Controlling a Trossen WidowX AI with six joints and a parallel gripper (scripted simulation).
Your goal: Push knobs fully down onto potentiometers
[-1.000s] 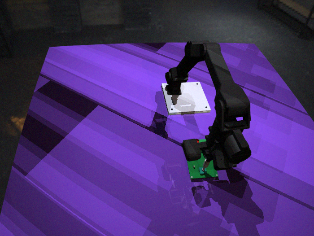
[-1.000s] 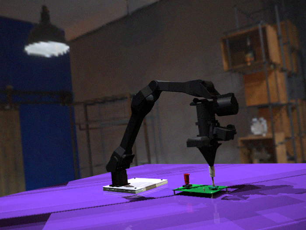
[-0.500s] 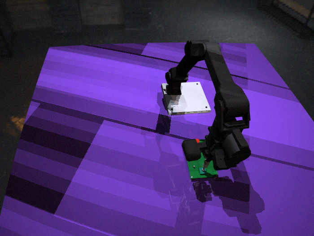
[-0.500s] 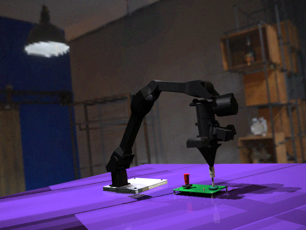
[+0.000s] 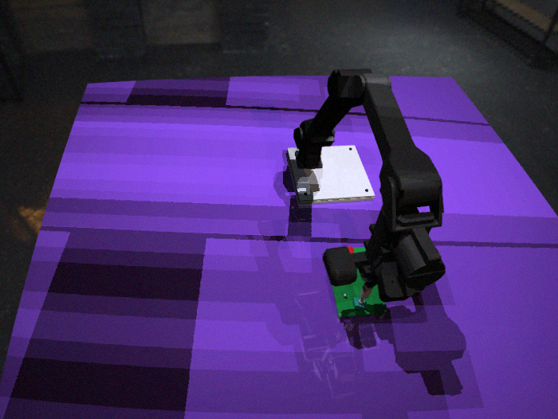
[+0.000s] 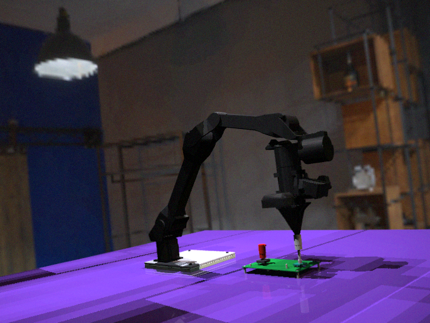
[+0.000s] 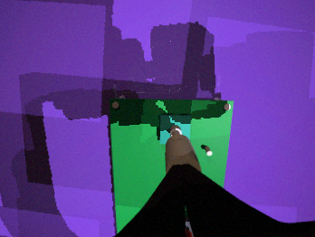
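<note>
My gripper tip is 10 cm past the red knob, 1 cm to the left of it and 4 cm above it. Also, from my gripper tip: tan knob: 2 cm below.
</note>
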